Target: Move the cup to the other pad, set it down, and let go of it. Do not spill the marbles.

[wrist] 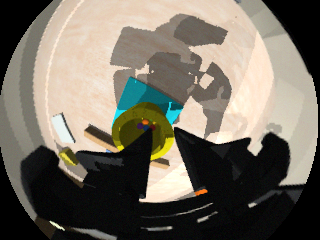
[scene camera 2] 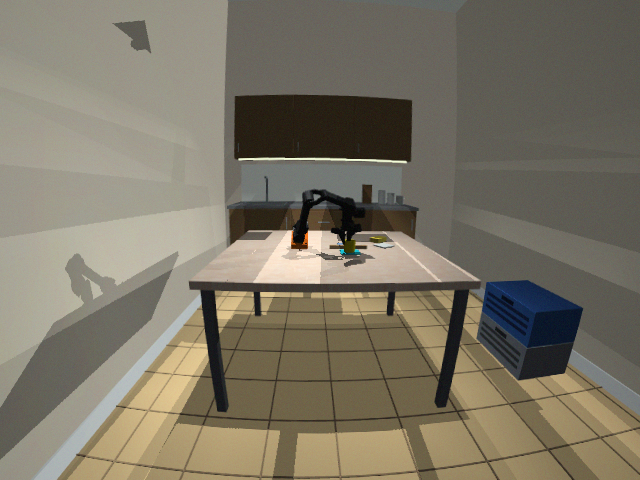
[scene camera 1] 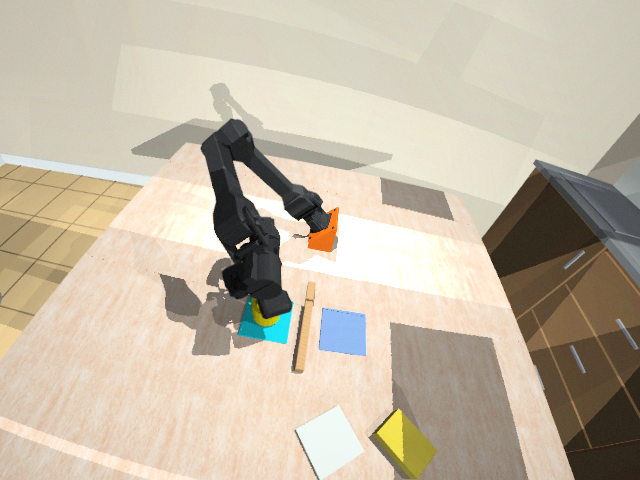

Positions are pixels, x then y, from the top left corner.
Scene:
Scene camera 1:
gripper: 263, 296
cyan pad: 278, 333
light blue pad: 341, 331
wooden bar: 300, 363

